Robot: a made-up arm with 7 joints.
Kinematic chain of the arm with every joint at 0, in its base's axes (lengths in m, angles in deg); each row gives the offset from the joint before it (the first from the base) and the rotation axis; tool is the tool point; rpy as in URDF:
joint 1: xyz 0 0 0.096 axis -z
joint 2: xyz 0 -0.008 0.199 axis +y
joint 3: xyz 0 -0.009 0.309 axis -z
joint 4: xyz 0 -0.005 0.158 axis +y
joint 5: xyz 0 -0.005 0.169 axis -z
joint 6: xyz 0 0 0.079 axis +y
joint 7: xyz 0 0 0.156 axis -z
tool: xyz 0 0 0 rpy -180 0 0
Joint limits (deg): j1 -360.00..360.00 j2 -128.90..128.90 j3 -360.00..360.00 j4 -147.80..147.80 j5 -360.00..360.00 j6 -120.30..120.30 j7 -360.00..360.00
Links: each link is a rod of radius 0.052 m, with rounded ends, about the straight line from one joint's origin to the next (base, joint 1, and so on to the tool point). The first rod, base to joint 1, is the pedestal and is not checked.
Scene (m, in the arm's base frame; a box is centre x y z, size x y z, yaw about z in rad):
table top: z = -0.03
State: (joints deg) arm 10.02 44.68 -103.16 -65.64 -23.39 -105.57 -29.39
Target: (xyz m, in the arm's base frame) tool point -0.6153 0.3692 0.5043
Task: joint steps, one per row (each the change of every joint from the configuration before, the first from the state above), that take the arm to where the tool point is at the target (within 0.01 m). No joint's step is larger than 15 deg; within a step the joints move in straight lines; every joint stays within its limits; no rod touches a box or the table.
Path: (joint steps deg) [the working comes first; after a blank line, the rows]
Joints at the target: 52.27 -63.56 -61.79 -26.63 -3.36 -62.27 -29.39
Straight joint move there: clear.

1: 5.28 -13.53 5.17 4.88 2.50 5.41 0.00
2: 5.28 -13.53 5.17 4.87 2.51 5.41 0.00
3: 5.29 -13.53 5.17 4.88 2.50 5.42 0.00
4: 5.28 -13.53 5.17 4.87 2.51 5.41 0.00
5: 5.28 -13.53 5.17 4.88 2.50 5.41 0.00
6: 5.28 -13.53 5.17 4.88 2.51 5.41 0.00
7: 5.28 -13.53 5.18 4.87 2.50 5.41 0.00
8: 5.28 -13.53 5.17 4.88 2.50 5.42 0.00

